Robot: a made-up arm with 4 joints.
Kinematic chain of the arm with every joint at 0, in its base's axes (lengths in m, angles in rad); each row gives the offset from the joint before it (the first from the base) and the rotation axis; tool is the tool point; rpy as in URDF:
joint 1: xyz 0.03 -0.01 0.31 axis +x
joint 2: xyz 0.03 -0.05 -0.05 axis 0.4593 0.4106 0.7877
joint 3: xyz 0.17 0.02 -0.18 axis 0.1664 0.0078 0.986
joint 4: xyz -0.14 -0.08 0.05 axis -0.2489 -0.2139 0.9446
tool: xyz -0.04 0.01 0.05 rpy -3.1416 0 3.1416
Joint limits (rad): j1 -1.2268..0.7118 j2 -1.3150..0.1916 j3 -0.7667..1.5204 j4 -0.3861..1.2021
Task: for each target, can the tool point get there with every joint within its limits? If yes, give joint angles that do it. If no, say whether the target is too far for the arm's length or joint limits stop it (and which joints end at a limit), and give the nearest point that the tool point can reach.
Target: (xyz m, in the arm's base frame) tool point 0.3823 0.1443 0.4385
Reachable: no: joint limits stop it (at a limit: joint 1, joint 3, joint 4) | nearest point 0.1369 0.0842 0.2043 | short by 0.345 m
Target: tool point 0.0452 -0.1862 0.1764
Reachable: yes | joints 0.1749 -0.5617 0.3941 0.1811
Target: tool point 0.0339 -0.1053 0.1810
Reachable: yes | joints -0.0415 -0.8853 -0.2614 0.9702
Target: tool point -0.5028 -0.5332 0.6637
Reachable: no: too far | nearest point -0.0277 -0.2845 0.4956 | short by 0.562 m
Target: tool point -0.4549 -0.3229 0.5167
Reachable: no: too far | nearest point -0.0505 -0.2422 0.4634 | short by 0.416 m
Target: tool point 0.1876 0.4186 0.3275
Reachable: no: joint limits stop it (at a limit: joint 1, joint 3) | nearest point 0.0818 0.1147 0.2372 | short by 0.334 m
